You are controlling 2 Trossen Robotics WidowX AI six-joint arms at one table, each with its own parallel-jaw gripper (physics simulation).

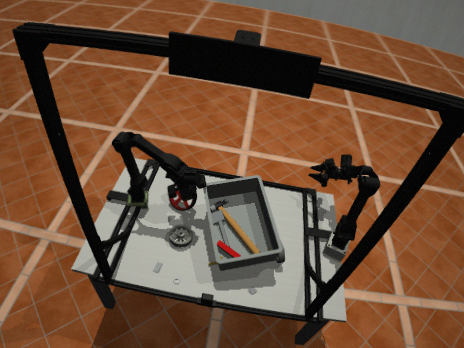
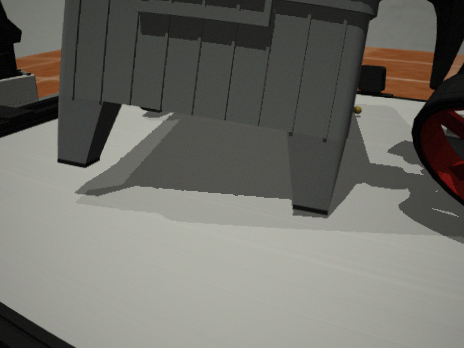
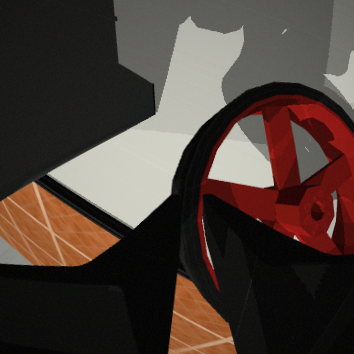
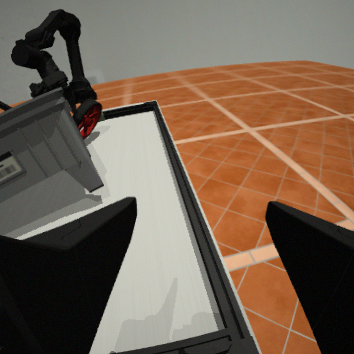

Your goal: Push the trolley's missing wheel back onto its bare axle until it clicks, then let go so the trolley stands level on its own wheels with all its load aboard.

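Frame: origin at the left arm's base, x up, y left, z back, level; metres.
Seen in the pictures: left gripper, fingertip midpoint: (image 2: 441,93) (image 3: 190,202) (image 4: 75,113); right gripper, fingertip midpoint: (image 1: 309,171) (image 4: 201,207); left arm's base, link origin: (image 1: 137,197) (image 4: 90,113); right arm's base, link origin: (image 1: 339,242) (image 2: 2,76).
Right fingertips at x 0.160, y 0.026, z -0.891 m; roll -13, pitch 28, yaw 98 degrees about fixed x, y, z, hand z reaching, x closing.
Note:
Pixels of each thing's top centre, then the offset from my right fingertips to it. "spot": a spot on its surface instead.
- trolley, surface spot: (image 2: 215,85) spot: dz +0.435, dx -0.078, dy -0.072 m
- black wheel, surface spot: (image 1: 280,256) spot: dz +0.243, dx -0.103, dy -0.433 m
- brass stub, surface spot: (image 2: 357,109) (image 1: 209,262) spot: dz +0.552, dx -0.174, dy -0.403 m
- hammer with an orange handle, top centre: (image 1: 238,223) dz +0.411, dx -0.083, dy -0.258 m
- red-handled tool, top centre: (image 1: 228,248) dz +0.466, dx -0.115, dy -0.372 m
- grey spoked disc, top centre: (image 1: 180,233) dz +0.675, dx -0.144, dy -0.261 m
The trolley (image 1: 246,263) (image 2: 215,85) (image 4: 45,145) is a grey bin with legs at its far end. A black wheel (image 1: 280,256) is at its near right corner, and a brass stub (image 1: 215,263) (image 2: 357,109) shows at its near left corner. My left gripper (image 1: 184,194) (image 2: 437,86) (image 3: 190,202) is shut on the rim of a red-spoked wheel with a black tyre (image 1: 188,203) (image 2: 442,152) (image 3: 295,205) (image 4: 91,120), upright left of the trolley's far end. Whether it touches the table is unclear. My right gripper (image 1: 311,172) (image 4: 201,207) is open and empty, far right of the trolley.
In the trolley lie a hammer with an orange handle (image 1: 240,230) and a red-handled tool (image 1: 228,249). A grey spoked disc (image 1: 180,236) lies on the table left of the trolley. Small flat pieces (image 1: 158,267) (image 1: 252,291) and a ring lie nearer. A black frame spans the table.

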